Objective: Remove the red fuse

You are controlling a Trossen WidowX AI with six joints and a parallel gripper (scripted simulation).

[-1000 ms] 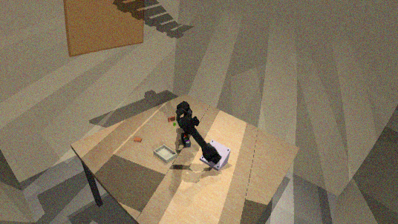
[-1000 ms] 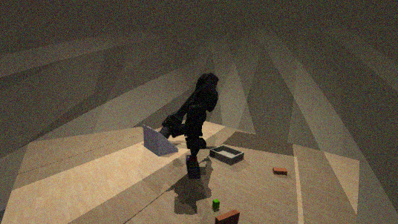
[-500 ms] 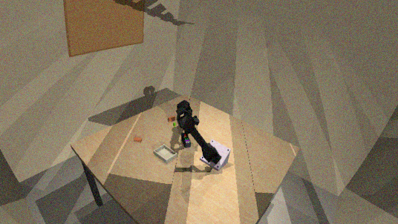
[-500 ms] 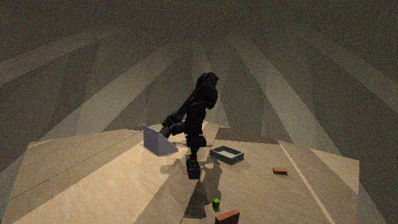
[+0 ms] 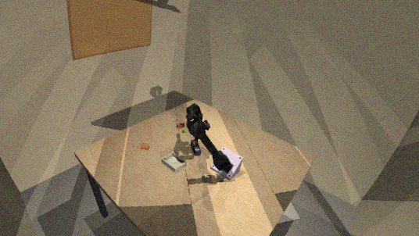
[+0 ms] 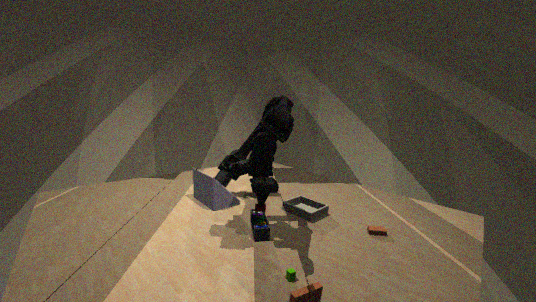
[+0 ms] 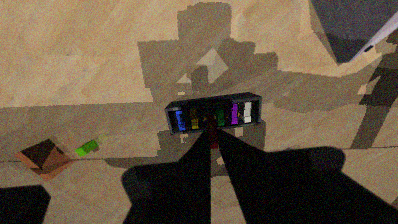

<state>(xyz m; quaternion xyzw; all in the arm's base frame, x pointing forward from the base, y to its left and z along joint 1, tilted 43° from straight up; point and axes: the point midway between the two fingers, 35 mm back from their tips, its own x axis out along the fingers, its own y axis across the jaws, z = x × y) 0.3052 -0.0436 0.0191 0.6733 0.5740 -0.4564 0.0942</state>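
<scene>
Now: gripper tip 2 cm past the grey tray, 22 cm to the right of it and 8 cm above it. The rest, counted from my gripper tip: red fuse 1 cm below.
</scene>
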